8 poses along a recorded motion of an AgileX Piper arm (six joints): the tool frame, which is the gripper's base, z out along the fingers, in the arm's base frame.
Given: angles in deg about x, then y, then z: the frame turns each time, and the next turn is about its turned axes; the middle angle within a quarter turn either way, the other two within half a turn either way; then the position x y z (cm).
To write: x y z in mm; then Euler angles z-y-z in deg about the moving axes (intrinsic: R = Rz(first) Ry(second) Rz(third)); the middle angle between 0 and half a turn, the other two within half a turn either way. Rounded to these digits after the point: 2 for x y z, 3 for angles.
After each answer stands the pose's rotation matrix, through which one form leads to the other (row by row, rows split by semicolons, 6 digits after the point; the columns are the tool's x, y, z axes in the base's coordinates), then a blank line. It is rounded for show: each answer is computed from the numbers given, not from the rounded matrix.
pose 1, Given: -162.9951, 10.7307, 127.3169, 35.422, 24.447, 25.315
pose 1, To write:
354.22, 244.47, 253.15, 57.057, 159.977, 5.983
-0.595622 -0.781388 0.186193; -0.727514 0.623025 0.287339; -0.340526 0.035688 -0.939557

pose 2, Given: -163.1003, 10.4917, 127.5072, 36.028, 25.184, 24.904
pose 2, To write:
360.28, 251.84, 249.04, 57.501, 160.189, 6.571
-0.598682 -0.780014 0.182093; -0.726790 0.624559 0.285837; -0.336685 0.038782 -0.940818

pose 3, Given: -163.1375, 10.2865, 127.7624, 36.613, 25.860, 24.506
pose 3, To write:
366.13, 258.60, 245.06, 57.968, 160.326, 7.259
-0.602546 -0.777851 0.178570; -0.724845 0.627008 0.285414; -0.333974 0.042539 -0.941622

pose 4, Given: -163.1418, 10.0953, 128.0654, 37.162, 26.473, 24.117
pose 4, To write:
371.62, 264.73, 241.17, 58.453, 160.426, 8.018
-0.607015 -0.775118 0.175286; -0.722131 0.630086 0.285514; -0.331752 0.046732 -0.942208

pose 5, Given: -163.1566, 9.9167, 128.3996, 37.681, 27.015, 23.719
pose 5, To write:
376.81, 270.15, 237.19, 58.895, 160.527, 8.766
-0.611862 -0.771989 0.172216; -0.719082 0.633603 0.285428; -0.329464 0.050805 -0.942800

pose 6, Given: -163.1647, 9.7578, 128.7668, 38.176, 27.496, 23.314
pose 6, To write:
381.76, 274.96, 233.14, 59.299, 160.612, 9.513
-0.617094 -0.768421 0.169484; -0.715549 0.637589 0.285432; -0.327392 0.054864 -0.943294

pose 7, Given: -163.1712, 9.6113, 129.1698, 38.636, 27.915, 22.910
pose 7, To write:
386.36, 279.15, 229.10, 59.676, 160.689, 10.271
-0.622755 -0.764395 0.166963; -0.711544 0.642046 0.285449; -0.325394 0.058963 -0.943738

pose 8, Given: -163.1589, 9.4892, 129.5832, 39.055, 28.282, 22.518
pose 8, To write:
390.55, 282.82, 225.18, 60.018, 160.737, 11.009
-0.628479 -0.760154 0.164862; -0.707211 0.646681 0.285754; -0.323830 0.062998 -0.944015

